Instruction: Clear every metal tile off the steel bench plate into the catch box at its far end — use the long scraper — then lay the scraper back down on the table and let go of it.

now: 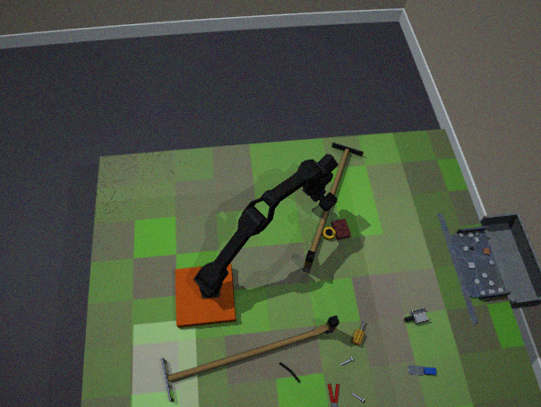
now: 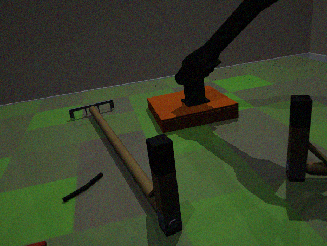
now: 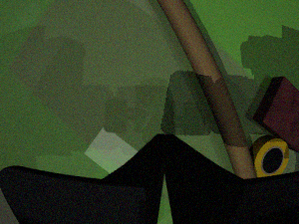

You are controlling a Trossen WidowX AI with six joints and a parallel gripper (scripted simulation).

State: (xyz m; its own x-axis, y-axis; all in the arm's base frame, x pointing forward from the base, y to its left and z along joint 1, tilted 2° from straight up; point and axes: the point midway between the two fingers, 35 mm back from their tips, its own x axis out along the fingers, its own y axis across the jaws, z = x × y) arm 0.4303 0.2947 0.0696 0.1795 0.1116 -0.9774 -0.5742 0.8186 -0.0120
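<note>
My gripper tip is now 60 mm short of the long scraper, 30 mm above it and 10 mm to the left of it. Round my gripper tip: yellow ring 130 mm to the right, 80 mm below, 40 mm ahead; black strip 610 mm to the right, 190 mm behind, 80 mm below; red block 120 mm to the right, 90 mm ahead, 80 mm below.
</note>
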